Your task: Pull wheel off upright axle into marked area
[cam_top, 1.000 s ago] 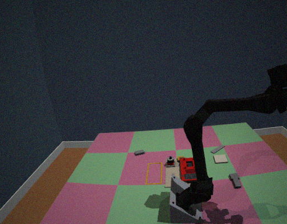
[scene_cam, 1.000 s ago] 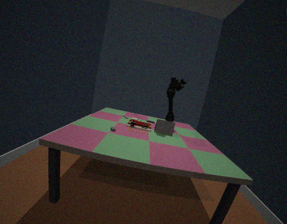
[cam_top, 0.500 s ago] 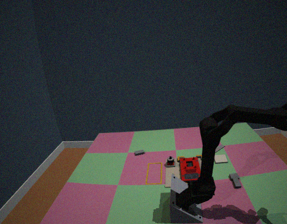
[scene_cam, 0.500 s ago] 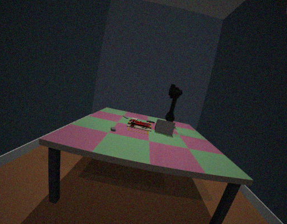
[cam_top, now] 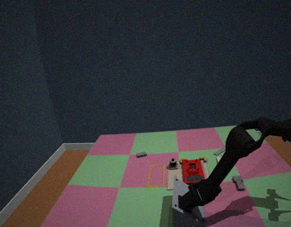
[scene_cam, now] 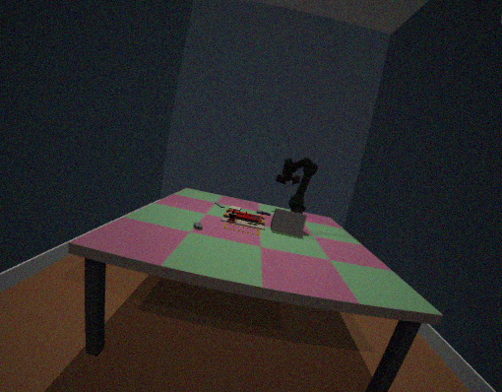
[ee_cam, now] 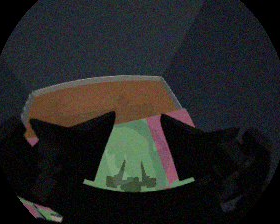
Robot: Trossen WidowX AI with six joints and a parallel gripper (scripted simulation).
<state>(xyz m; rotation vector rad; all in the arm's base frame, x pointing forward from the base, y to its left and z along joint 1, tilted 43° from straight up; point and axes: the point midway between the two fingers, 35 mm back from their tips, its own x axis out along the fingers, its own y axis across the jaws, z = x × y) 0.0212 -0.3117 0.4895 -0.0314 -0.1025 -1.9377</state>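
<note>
My gripper tip is 360 mm short of the dark wheel, 640 mm to the right of it and 180 mm above it. Round my gripper tip: upright axle 360 mm ahead, 630 mm to the left, 180 mm below.
</note>
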